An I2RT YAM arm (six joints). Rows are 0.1 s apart.
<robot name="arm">
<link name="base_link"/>
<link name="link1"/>
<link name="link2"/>
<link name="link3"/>
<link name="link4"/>
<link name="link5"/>
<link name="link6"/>
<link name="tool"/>
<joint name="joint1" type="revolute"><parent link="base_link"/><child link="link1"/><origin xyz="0 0 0.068" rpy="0 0 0"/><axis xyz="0 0 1"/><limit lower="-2.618" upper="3.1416"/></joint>
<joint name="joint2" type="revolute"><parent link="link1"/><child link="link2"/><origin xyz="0.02 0.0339 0.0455" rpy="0 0 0"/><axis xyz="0 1 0"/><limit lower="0" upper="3.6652"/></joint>
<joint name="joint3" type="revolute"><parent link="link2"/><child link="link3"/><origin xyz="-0.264 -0.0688 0" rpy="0 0 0"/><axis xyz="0 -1 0"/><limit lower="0" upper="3.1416"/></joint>
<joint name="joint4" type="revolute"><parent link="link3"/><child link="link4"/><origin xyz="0.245 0.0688 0.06" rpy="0 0 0"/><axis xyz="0 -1 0"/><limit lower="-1.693" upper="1.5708"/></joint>
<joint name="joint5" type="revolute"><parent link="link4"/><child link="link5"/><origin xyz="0.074 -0.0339 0.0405" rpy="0 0 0"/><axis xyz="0 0 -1"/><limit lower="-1.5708" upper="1.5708"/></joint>
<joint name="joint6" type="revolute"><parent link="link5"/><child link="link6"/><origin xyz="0.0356 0 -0.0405" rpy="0 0 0"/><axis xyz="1 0 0"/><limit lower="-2.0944" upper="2.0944"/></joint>
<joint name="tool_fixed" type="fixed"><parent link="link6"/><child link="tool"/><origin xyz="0 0 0" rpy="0 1.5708 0"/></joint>
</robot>
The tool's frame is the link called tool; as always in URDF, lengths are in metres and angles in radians.
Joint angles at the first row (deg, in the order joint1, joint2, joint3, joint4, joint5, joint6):
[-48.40, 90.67, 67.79, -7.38, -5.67, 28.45]
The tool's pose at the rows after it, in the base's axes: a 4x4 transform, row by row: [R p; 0 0 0 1], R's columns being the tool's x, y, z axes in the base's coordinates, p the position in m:
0.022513, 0.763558, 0.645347, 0.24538; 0.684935, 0.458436, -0.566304, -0.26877; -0.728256, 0.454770, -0.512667, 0.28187; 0, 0, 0, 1
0.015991, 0.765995, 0.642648, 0.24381; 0.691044, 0.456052, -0.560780, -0.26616; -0.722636, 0.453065, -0.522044, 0.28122; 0, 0, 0, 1
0.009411, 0.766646, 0.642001, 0.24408; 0.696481, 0.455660, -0.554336, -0.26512; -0.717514, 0.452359, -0.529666, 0.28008; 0, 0, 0, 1
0.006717, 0.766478, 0.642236, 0.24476; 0.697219, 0.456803, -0.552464, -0.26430; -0.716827, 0.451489, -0.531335, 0.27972; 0, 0, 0, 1
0.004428, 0.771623, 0.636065, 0.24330; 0.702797, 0.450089, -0.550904, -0.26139; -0.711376, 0.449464, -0.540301, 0.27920; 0, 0, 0, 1
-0.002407, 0.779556, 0.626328, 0.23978; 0.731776, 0.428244, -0.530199, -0.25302; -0.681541, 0.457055, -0.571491, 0.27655; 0, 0, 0, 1
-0.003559, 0.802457, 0.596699, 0.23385; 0.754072, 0.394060, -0.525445, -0.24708; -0.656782, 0.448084, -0.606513, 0.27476; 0, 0, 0, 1
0.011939, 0.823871, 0.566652, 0.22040; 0.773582, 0.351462, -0.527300, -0.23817; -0.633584, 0.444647, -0.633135, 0.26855; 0, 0, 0, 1
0.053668, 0.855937, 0.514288, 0.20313; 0.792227, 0.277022, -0.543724, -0.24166; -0.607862, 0.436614, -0.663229, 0.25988; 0, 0, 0, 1
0.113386, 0.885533, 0.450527, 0.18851; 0.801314, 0.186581, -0.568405, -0.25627; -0.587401, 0.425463, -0.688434, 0.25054; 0, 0, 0, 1
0.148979, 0.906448, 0.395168, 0.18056; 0.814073, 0.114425, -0.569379, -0.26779; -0.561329, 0.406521, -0.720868, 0.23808; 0, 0, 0, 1
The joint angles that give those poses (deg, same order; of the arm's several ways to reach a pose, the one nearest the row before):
[-48.18, 90.21, 67.51, -8.32, -5.93, 28.42]
[-48.10, 89.69, 67.07, -9.04, -5.96, 28.43]
[-47.96, 89.69, 67.00, -9.50, -6.06, 28.43]
[-47.79, 89.69, 66.96, -9.56, -6.00, 28.43]
[-47.62, 89.12, 66.50, -10.26, -5.65, 28.64]
[-47.11, 87.74, 65.34, -12.64, -5.63, 29.91]
[-47.05, 86.43, 64.56, -15.60, -4.51, 30.85]
[-47.62, 83.57, 61.19, -16.99, -3.62, 32.10]
[-50.26, 82.41, 58.94, -18.13, -2.74, 33.26]
[-53.84, 83.79, 58.61, -18.35, -1.63, 34.37]
[-56.07, 86.08, 58.61, -18.66, -0.58, 35.31]

